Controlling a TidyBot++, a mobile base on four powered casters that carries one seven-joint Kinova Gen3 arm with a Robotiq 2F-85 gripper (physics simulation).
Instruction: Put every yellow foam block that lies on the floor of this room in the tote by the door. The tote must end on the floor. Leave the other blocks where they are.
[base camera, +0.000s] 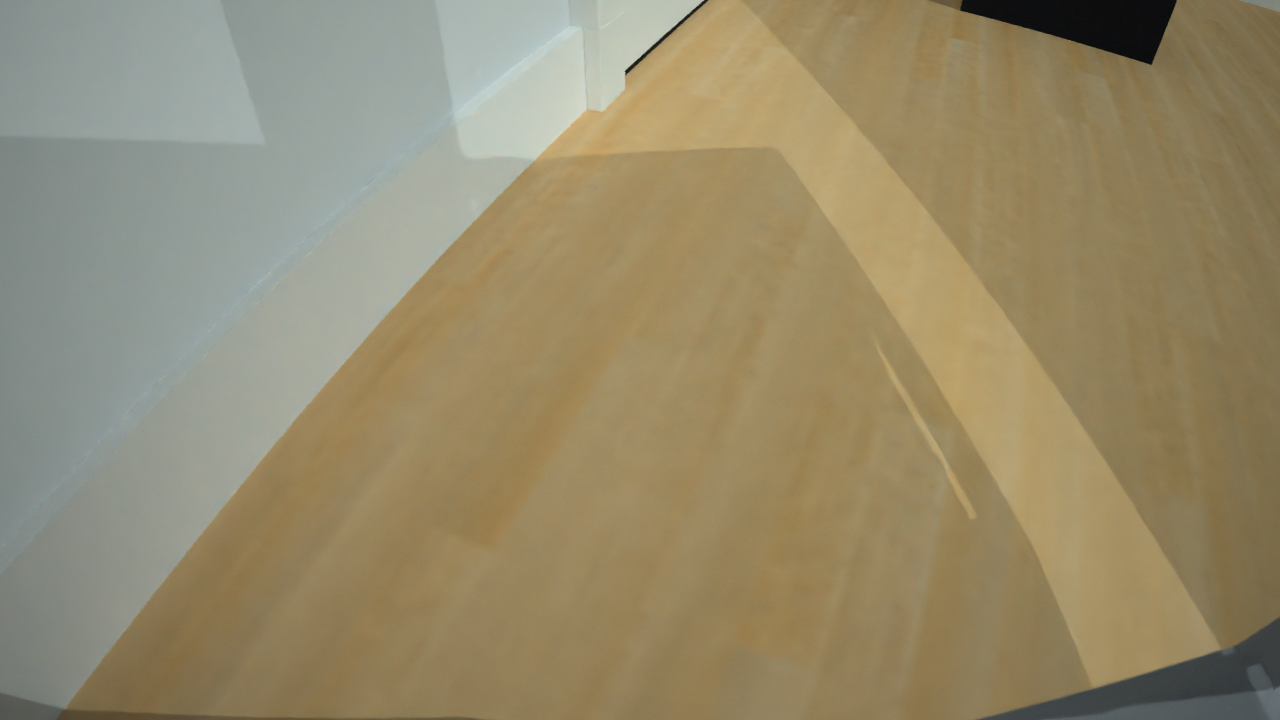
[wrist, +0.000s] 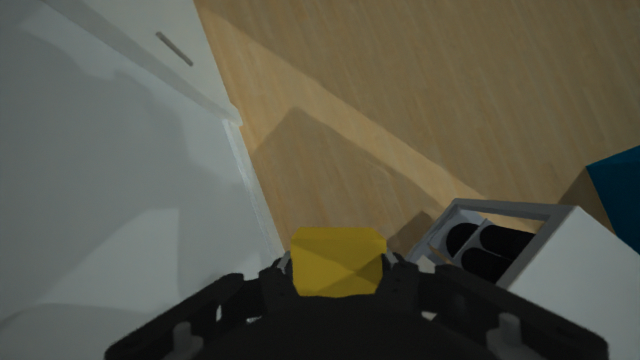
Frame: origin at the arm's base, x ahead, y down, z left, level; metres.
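Seen in the pictures: gripper, between the fingertips: (wrist: 337, 261).
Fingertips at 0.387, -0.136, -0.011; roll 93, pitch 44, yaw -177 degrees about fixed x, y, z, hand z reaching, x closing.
Pixels of each thing's top centre, then the offset from my fingertips to it, as dx, dy, dz. "pt": a spot on its surface instead.
- yellow foam block, centre of its top: (wrist: 338, 312) -0.015, -0.021, +0.019
- door frame, a spot on its surface: (base camera: 601, 53) pt +0.378, +0.469, -0.022
- black object, a spot on its surface: (base camera: 1074, 22) pt +0.620, +0.505, -0.726
My gripper (wrist: 337, 261) is shut on a yellow foam block (wrist: 338, 262), held between the fingertips at the lower middle of the wrist view. The block is above the floor, with the wall to its left in that view. The tote by the door cannot be made out for certain in these views. No yellow block lying on the floor shows in either view.
A white wall with a baseboard (base camera: 358, 259) runs along the left. A door frame (base camera: 601, 53) stands farther along it. A black object (base camera: 1074, 22) stands at the upper right. A blue object (wrist: 620, 195) is at the wrist view's right edge, beyond my white base (wrist: 580, 270).
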